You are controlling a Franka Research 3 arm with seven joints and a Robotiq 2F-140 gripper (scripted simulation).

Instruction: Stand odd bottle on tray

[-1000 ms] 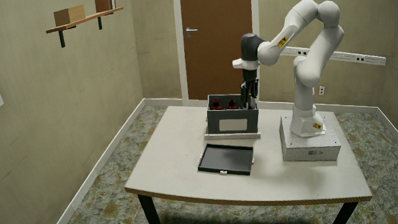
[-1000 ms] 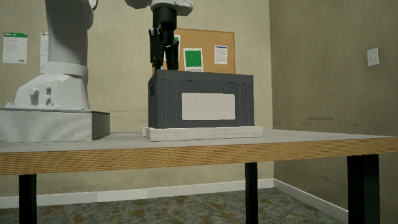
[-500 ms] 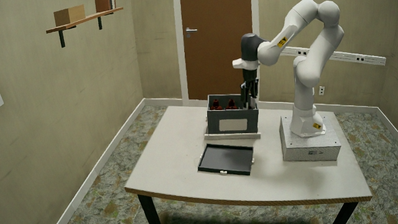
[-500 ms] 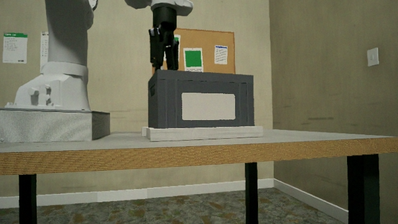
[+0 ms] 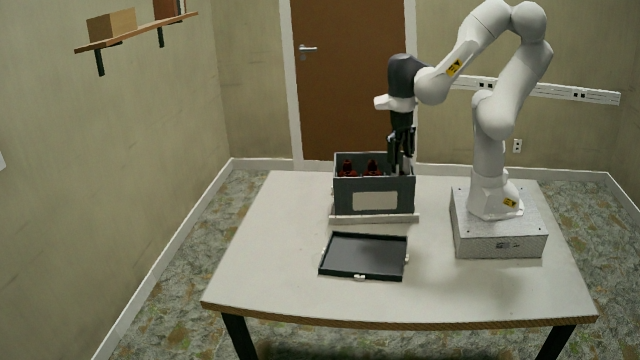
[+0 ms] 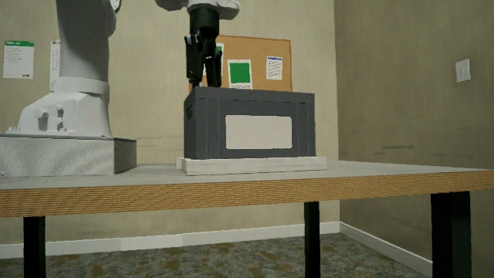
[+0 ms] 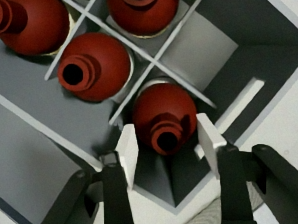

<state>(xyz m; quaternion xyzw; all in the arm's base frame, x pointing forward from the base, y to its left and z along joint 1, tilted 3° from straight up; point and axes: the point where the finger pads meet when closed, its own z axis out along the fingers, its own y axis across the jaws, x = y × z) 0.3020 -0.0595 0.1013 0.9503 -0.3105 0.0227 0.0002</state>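
Now: hand 100 mm short of the dark grey crate, 30 mm to the left of it and 90 mm above it. Also, from my hand: dark tray 90 mm ahead, 260 mm to the left, 160 mm below.
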